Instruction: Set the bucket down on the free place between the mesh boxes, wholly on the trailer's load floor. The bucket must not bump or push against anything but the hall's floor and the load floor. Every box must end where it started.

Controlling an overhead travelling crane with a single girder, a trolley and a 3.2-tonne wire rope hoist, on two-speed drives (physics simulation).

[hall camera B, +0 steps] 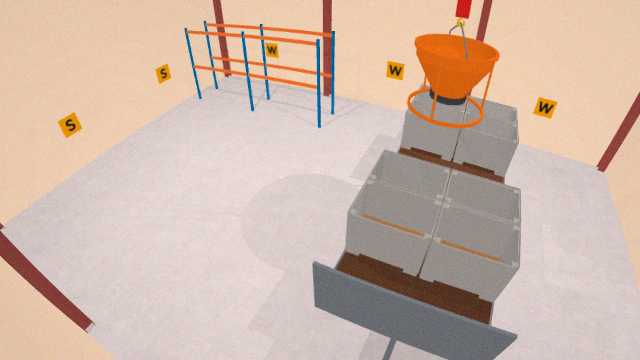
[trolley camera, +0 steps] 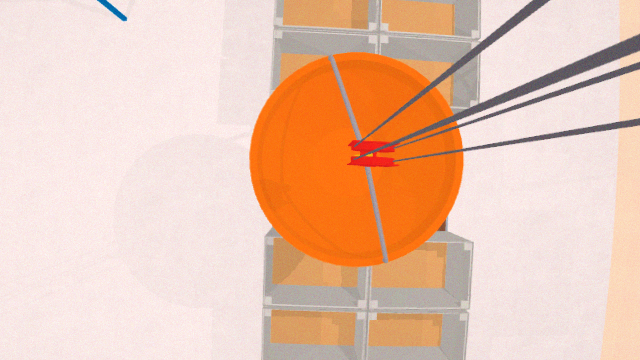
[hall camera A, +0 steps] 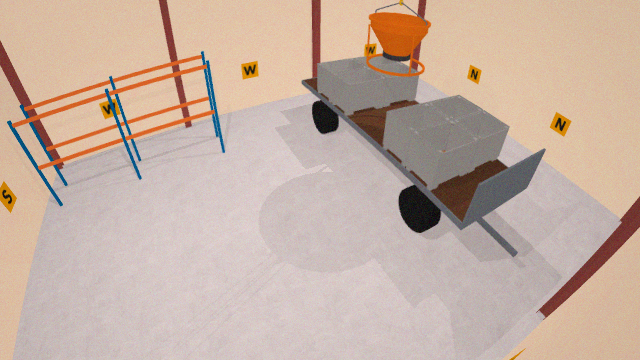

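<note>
The orange bucket [hall camera A: 399,35] [hall camera B: 452,67] [trolley camera: 310,175] hangs upright from my hook [hall camera A: 401,2] [hall camera B: 460,22] [trolley camera: 369,154] by two grey sling legs. Its foot ring appears above box height. In the trolley camera, it covers most of the gap and overlaps the near edges of both box groups. The grey rear mesh boxes [hall camera A: 350,90] [hall camera B: 430,130] [trolley camera: 465,87] and front mesh boxes [hall camera A: 410,142] [hall camera B: 385,245] [trolley camera: 320,295] stand on the brown load floor [hall camera A: 367,122] [trolley camera: 443,226]. Most of the gap is hidden from above.
A grey headboard [hall camera A: 505,187] [hall camera B: 400,310] stands at the trailer's front end, with a drawbar [hall camera A: 497,237] beyond it. A rack with blue posts [hall camera A: 220,134] [hall camera B: 318,85] and orange beams stands apart from the trailer. Dark red columns [hall camera A: 316,37] [hall camera B: 327,50] line the walls.
</note>
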